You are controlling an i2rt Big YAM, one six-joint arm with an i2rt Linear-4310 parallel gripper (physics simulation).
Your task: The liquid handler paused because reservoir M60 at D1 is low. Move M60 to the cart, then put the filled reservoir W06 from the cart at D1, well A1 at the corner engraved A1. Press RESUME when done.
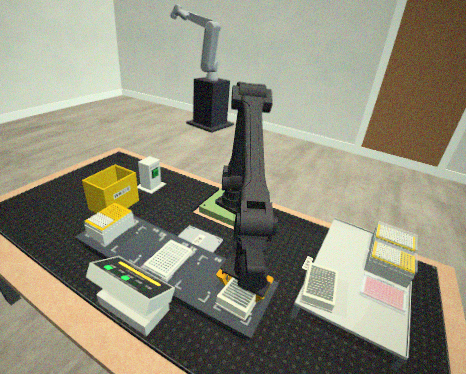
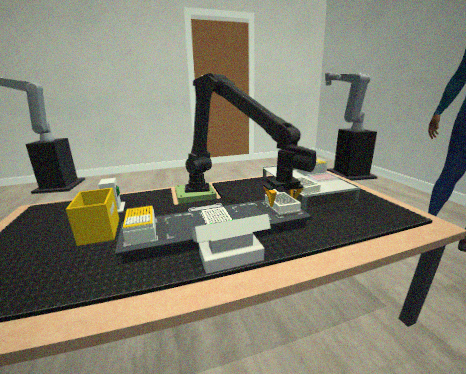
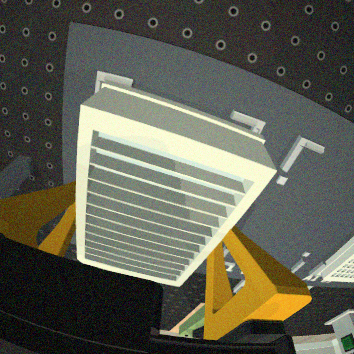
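Pixels of known places: gripper, fingertip midpoint: (image 1: 242,293) (image 2: 281,204) (image 3: 152,201); arm's base, origin of the base link: (image 1: 231,205) (image 2: 197,189).
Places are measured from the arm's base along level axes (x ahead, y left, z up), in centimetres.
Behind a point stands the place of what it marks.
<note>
My gripper (image 1: 246,283) (image 2: 283,194) (image 3: 152,201) @(x 35.7, y 31.3, z 4.8 cm) has yellow fingers and is shut on the long sides of a white ribbed reservoir (image 1: 235,298) @(x 39.5, y 31.7, z 6.9 cm) (image 2: 285,202) @(x 39.4, y 31.4, z 7.4 cm) (image 3: 158,197) @(x 38.4, y 31.8, z 7.4 cm). It holds the reservoir over the right-end slot of the grey deck (image 1: 131,237) @(x 41.7, y -9.5, z 3.2 cm) (image 2: 179,226) @(x 42.2, y -5.8, z 3.2 cm) (image 3: 309,211) @(x 39.3, y 19.1, z 3.2 cm), between white corner brackets. I cannot tell whether it touches the deck, and I cannot read its label. The white cart (image 1: 350,252) @(x -1.3, y 49.2, z 4.4 cm) (image 2: 339,187) @(x 22.4, y 63.3, z 4.4 cm) stands to the right and carries a grey plate (image 1: 320,283) @(x 20.3, y 46.6, z 6.9 cm) at its near left corner. The control panel (image 1: 129,278) @(x 55.0, y 10.4, z 10.9 cm) (image 2: 231,237) @(x 57.1, y 9.6, z 6.6 cm) with green buttons sits at the deck's front.
A white well plate (image 1: 168,257) @(x 40.0, y 7.0, z 4.5 cm) (image 2: 216,214) @(x 38.2, y 6.9, z 4.4 cm) (image 3: 342,267) @(x 35.8, y 9.3, z 4.6 cm) lies mid-deck, and a yellow-topped tip box (image 1: 109,220) @(x 45.4, y -14.8, z 9.5 cm) (image 2: 139,219) @(x 47.4, y -16.5, z 9.5 cm) stands at its left end. A yellow waste bin (image 1: 110,187) @(x 36.1, y -29.3, z 11.4 cm) (image 2: 92,215) @(x 40.0, y -33.4, z 8.5 cm) is far left. Tip boxes (image 1: 395,248) @(x -4.1, y 60.6, z 11.4 cm) and a pink plate (image 1: 384,293) @(x 10.3, y 62.4, z 5.8 cm) lie on the cart.
</note>
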